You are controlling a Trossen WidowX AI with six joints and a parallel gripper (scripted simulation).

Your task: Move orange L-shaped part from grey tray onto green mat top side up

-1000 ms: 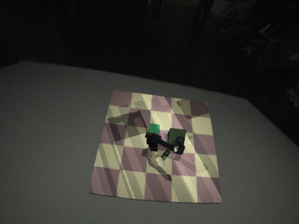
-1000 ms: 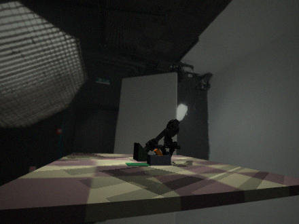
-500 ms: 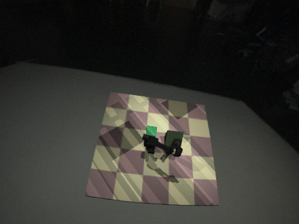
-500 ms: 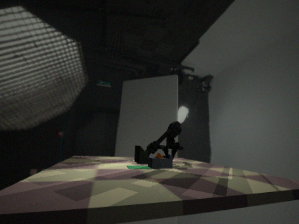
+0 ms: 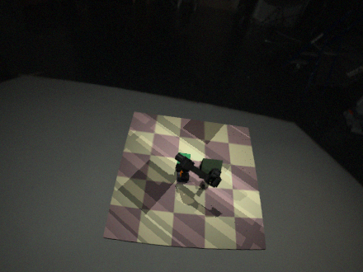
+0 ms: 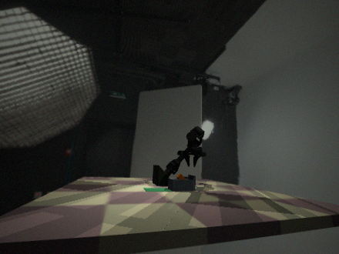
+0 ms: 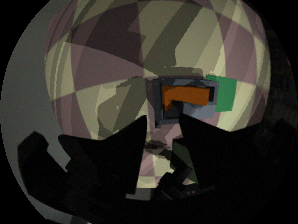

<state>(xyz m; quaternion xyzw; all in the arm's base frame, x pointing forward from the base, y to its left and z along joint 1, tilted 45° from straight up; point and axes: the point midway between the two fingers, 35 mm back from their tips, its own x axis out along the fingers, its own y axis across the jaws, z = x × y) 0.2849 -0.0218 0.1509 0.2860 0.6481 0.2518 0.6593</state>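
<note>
Now: gripper tip 1 cm past the orange L-shaped part, 4 cm to the left of it and 10 cm above it. Also, from my gripper tip: green mat (1 cm behind, 22 cm to the right, 16 cm below).
</note>
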